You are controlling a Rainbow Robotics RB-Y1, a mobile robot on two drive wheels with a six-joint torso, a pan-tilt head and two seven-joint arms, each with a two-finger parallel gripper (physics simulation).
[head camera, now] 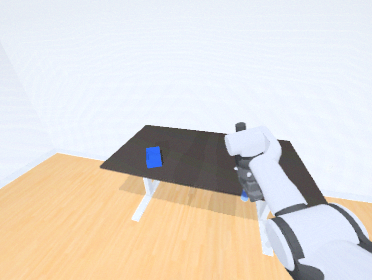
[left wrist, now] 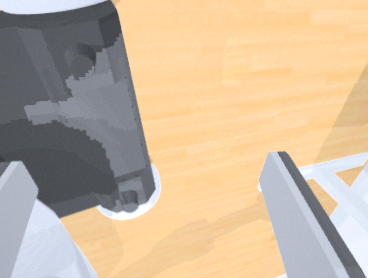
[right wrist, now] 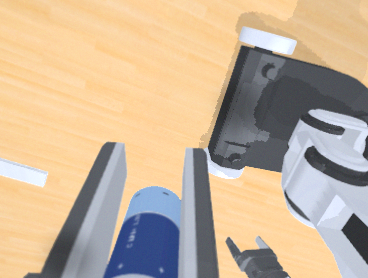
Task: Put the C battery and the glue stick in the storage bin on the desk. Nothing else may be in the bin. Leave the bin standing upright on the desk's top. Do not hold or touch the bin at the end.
Labels:
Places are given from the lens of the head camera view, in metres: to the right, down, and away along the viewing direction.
dark desk (head camera: 199,159): 0.11, 0.15, 1.19

